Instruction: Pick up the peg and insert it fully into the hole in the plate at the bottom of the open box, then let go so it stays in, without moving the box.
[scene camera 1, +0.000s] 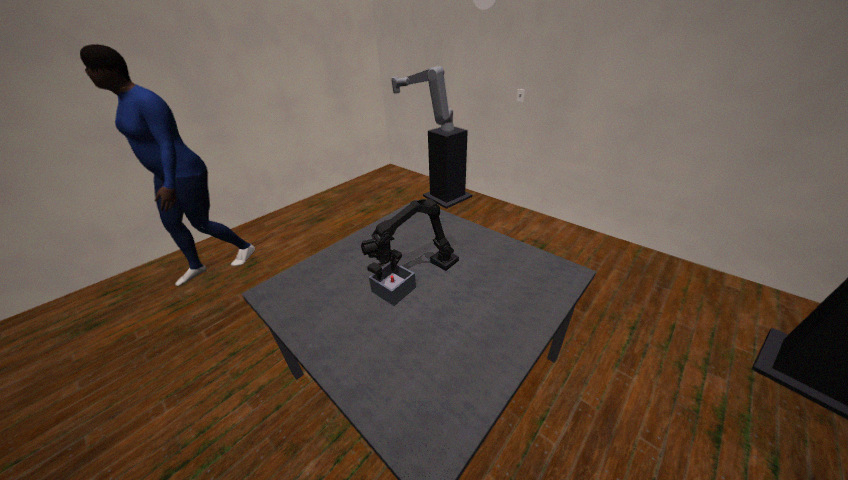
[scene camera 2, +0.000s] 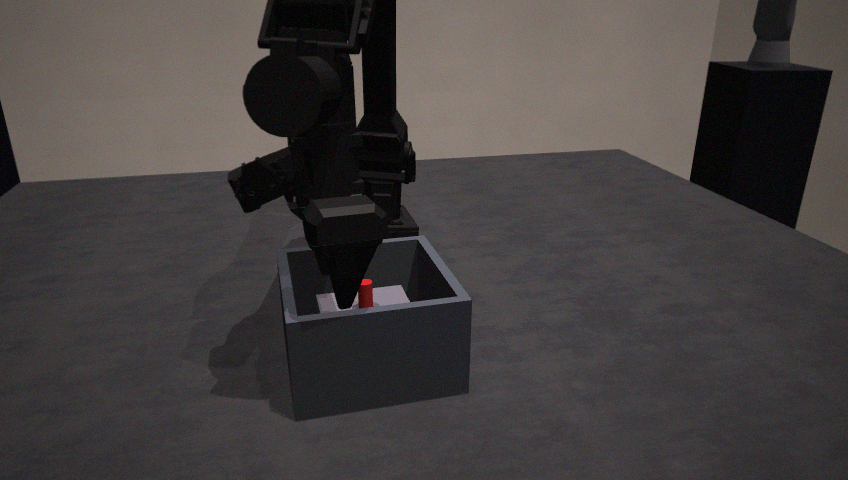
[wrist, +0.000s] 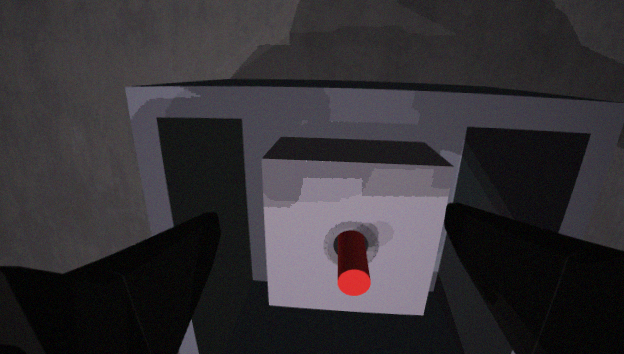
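Where they show: gripper, fingertip midpoint: (scene camera 1: 386, 275) (scene camera 2: 335, 290) (wrist: 332, 219); arm's base at its link origin: (scene camera 1: 444, 258).
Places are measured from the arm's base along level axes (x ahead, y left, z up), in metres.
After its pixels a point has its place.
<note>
The red peg (scene camera 1: 392, 278) {x 0.333, y -0.011, z 0.046 m} (scene camera 2: 365, 293) {x 0.338, y -0.016, z 0.045 m} (wrist: 353, 265) {x 0.333, y -0.023, z 0.051 m} stands roughly upright in the hole of the pale plate (scene camera 2: 392, 295) {x 0.302, y 0.011, z 0.024 m} (wrist: 300, 240) {x 0.357, y -0.011, z 0.024 m}, with its upper part projecting above the surface. In the wrist view a dark edge of the hole shows beside the peg's base; its lower end is hidden. The plate is inside the open grey box (scene camera 1: 385, 290) {x 0.403, y 0.034, z 0.044 m} (scene camera 2: 380, 356) {x 0.410, y -0.002, z 0.020 m} (wrist: 280, 105) {x 0.373, y -0.083, z 0.064 m}. My gripper (scene camera 1: 387, 272) {x 0.347, y -0.044, z 0.054 m} (scene camera 2: 335, 289) {x 0.347, y -0.044, z 0.054 m} (wrist: 332, 219) {x 0.347, y -0.044, z 0.054 m} is wide open and empty, pointing down into the box. In the wrist view its fingers are apart on either side of the plate, clear of the peg.
The box walls surround the plate and stand close to my fingers. The box rests on the dark grey table (scene camera 1: 452, 333) {x 0.290, y 0.375, z -0.034 m} (scene camera 2: 565, 356) {x 0.339, y 0.187, z -0.034 m}. My arm's base (scene camera 1: 444, 260) {x 0.019, y 0.021, z 0.008 m} is behind the box. A grey arm on a black pedestal (scene camera 1: 447, 166) (scene camera 2: 755, 130) and a person in blue (scene camera 1: 160, 136) are beyond the table.
</note>
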